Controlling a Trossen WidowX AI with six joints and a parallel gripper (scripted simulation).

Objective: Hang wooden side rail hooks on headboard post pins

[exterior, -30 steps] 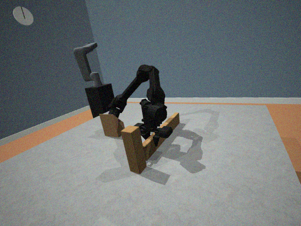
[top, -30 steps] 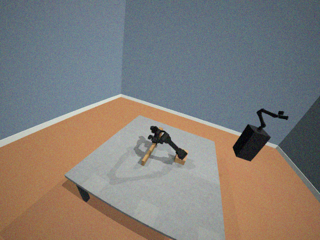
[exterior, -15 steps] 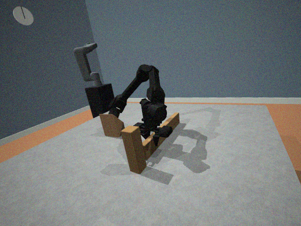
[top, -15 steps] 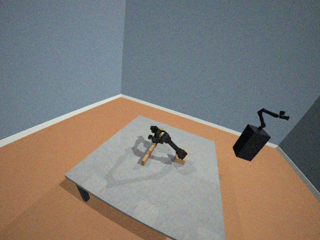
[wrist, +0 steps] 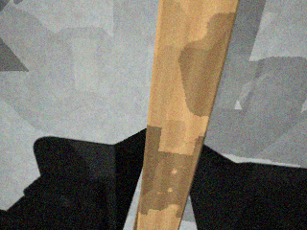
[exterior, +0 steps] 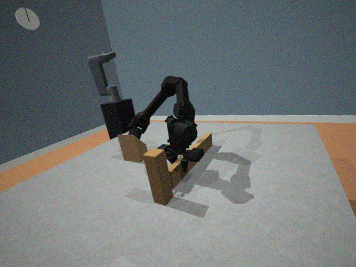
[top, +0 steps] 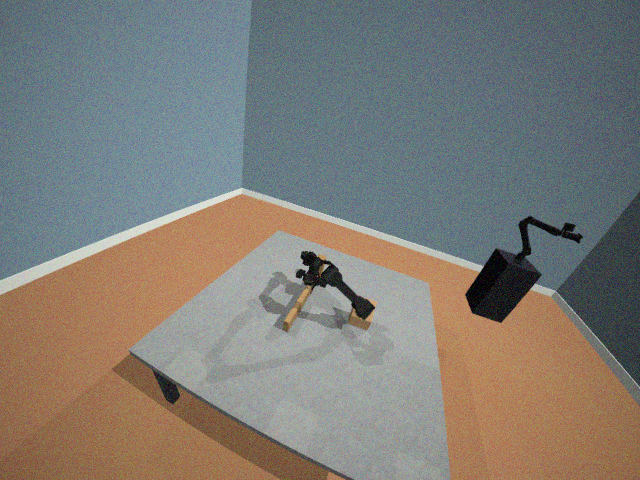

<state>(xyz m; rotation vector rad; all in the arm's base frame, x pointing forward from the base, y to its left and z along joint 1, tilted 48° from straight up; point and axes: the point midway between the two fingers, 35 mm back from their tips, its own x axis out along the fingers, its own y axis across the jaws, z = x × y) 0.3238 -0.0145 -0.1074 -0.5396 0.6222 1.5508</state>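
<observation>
My gripper tip is 140 mm to the left of the headboard post and 60 mm below it.
</observation>
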